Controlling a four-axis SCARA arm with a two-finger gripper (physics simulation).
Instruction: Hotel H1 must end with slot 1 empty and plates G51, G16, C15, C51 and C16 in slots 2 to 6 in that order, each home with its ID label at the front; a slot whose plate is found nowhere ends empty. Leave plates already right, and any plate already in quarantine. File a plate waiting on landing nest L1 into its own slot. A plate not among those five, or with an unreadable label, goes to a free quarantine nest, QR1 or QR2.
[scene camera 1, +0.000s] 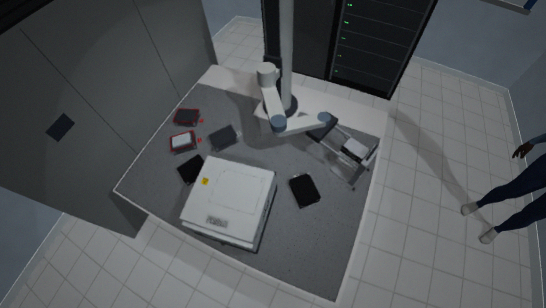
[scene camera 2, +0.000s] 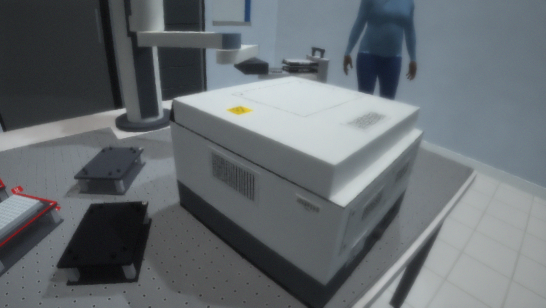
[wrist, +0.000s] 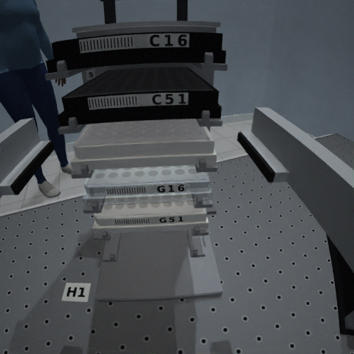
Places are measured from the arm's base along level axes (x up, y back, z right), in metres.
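Where they show: gripper, fingertip midpoint: (scene camera 1: 345, 146) (scene camera 2: 287, 72); arm's base, link origin: (scene camera 2: 146, 121).
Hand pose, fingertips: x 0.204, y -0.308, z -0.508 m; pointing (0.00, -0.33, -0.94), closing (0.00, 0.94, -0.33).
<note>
Things, the pixels of their top centre, and the offset from my fingertips.
- white plate, top centre: (scene camera 1: 181, 139) dx -0.127, dy -0.248, dz +0.963 m
- dark grey nest, top centre: (scene camera 2: 110, 157) (scene camera 1: 222, 135) dx -0.132, dy -0.114, dz +0.723 m
- big white instrument, top centre: (scene camera 2: 304, 100) (scene camera 1: 227, 194) dx +0.063, dy -0.495, dz +0.424 m
In the wrist view, hotel H1 (wrist: 160, 275) (scene camera 1: 370, 159) holds, top down: black plate C16 (wrist: 137, 45), black plate C51 (wrist: 145, 105), a whitish plate with no label on its front (wrist: 142, 149), clear plate G16 (wrist: 145, 189) and pale plate G51 (wrist: 150, 220). The lowest slot is empty. The visible ID labels face front. My gripper (wrist: 143, 125) (scene camera 1: 346, 149) is partly open and empty, its fingers spread to the left and right of the stack in the wrist view. A white plate (scene camera 1: 182, 139) (scene camera 2: 15, 212) sits on a red-edged nest (scene camera 1: 194, 145).
Another red-edged nest (scene camera 1: 186, 116) has a dark top. Black nests (scene camera 1: 304, 190), (scene camera 1: 191, 170) (scene camera 2: 105, 235) and a dark grey nest (scene camera 1: 223, 137) (scene camera 2: 110, 162) stand on the table. A big white instrument (scene camera 1: 230, 200) (scene camera 2: 285, 135) rises between them. A person (scene camera 2: 382, 40) stands beyond the table.
</note>
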